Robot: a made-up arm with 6 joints.
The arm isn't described. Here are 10 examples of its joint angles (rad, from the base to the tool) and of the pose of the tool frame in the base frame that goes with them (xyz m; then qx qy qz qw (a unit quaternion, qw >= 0)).
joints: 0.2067 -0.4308 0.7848 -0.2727 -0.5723 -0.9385
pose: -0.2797 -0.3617 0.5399 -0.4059 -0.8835 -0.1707 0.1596
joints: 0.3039 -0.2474 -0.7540 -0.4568 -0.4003 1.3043
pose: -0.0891 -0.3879 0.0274 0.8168 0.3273 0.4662 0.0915
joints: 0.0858 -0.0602 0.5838 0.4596 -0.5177 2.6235
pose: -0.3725 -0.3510 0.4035 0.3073 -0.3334 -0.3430 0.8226
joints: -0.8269 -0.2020 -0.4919 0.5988 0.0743 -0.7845
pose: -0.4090 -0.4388 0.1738 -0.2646 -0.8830 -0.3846 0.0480
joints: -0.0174 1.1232 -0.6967 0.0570 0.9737 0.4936
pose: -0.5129 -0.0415 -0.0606 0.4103 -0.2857 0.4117 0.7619
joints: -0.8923 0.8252 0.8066 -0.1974 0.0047 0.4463
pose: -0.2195 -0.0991 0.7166 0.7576 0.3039 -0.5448 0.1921
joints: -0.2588 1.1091 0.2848 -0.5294 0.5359 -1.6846
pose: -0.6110 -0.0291 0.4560 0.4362 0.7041 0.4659 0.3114
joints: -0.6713 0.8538 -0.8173 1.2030 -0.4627 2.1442
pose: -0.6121 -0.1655 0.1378 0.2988 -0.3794 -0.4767 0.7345
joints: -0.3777 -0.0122 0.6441 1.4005 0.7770 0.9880
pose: -0.3616 -0.3866 0.5462 0.1182 0.7367 0.1275 0.6535
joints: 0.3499 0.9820 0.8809 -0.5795 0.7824 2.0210
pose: -0.5360 -0.0588 0.4381 0.5814 -0.7267 -0.2184 0.2935
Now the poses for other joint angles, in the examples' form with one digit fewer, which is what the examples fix.
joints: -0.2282 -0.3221 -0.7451 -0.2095 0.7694 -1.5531
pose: -0.198 -0.394 -0.019 -0.296 0.488 0.766 0.298
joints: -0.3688 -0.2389 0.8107 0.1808 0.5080 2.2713
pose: -0.238 -0.311 0.550 0.603 -0.047 -0.056 0.795
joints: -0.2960 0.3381 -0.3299 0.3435 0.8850 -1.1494
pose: -0.531 -0.348 0.172 0.033 0.802 0.410 0.434
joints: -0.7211 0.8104 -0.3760 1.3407 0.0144 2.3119
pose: -0.646 -0.161 0.329 0.189 -0.243 -0.305 0.901
